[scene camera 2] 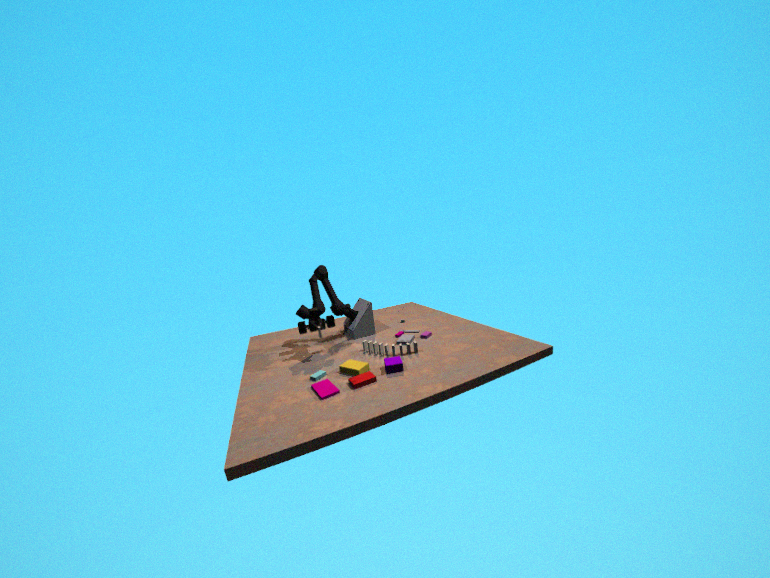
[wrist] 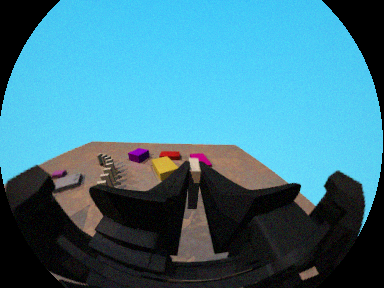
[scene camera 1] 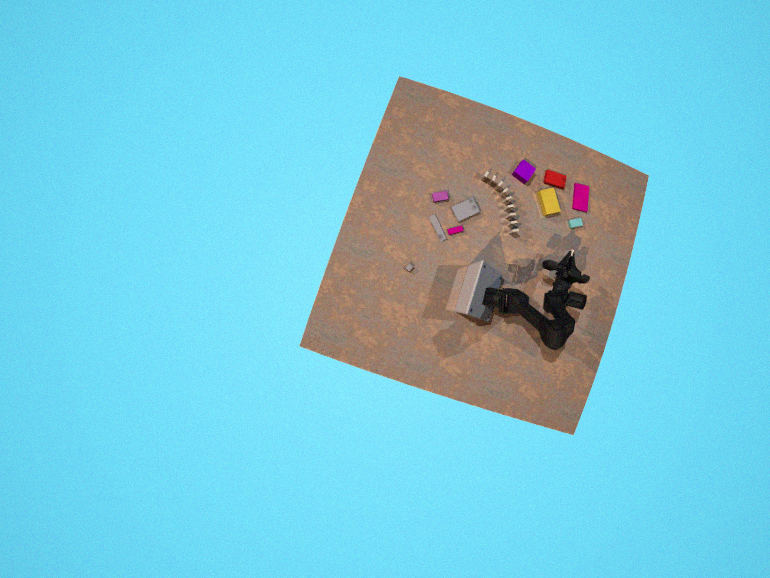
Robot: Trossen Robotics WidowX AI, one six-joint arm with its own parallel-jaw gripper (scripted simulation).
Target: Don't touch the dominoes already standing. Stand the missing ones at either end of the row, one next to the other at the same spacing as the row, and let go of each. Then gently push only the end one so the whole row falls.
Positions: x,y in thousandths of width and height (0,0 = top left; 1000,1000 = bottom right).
Labels:
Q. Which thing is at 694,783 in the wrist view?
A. My gripper.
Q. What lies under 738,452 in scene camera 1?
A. My gripper.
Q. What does my gripper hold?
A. A pale domino.

